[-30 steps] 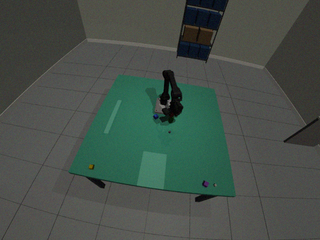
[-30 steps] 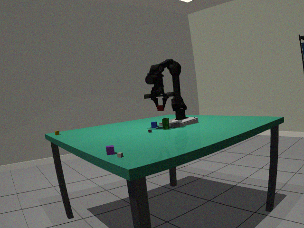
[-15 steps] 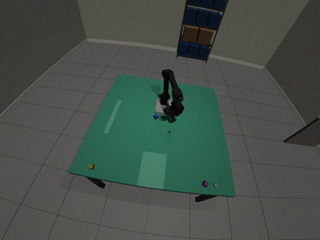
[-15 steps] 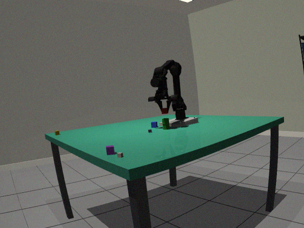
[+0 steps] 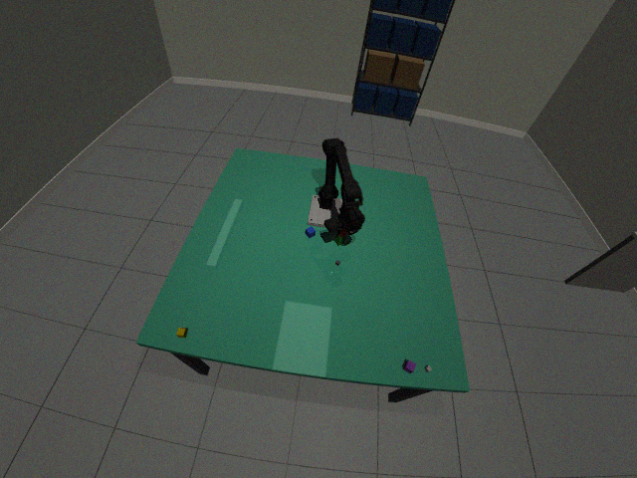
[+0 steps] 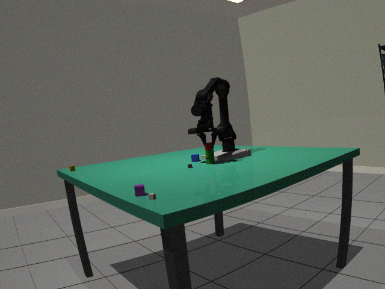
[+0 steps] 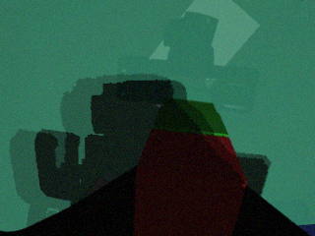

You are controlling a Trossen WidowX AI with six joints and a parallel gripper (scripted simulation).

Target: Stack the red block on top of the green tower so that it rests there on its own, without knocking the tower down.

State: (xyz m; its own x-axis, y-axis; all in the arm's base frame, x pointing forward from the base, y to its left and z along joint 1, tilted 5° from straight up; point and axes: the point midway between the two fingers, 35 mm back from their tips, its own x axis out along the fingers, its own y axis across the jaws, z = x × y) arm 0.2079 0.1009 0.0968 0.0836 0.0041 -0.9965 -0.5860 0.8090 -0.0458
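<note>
The red block is 10 mm above my gripper tip. Also, from my gripper tip: purple block 550 mm ahead, 330 mm to the left, 60 mm below; small dark cube 130 mm ahead, 70 mm below, 10 mm to the left; blue block 150 mm to the right, 60 mm below, 20 mm behind.
</note>
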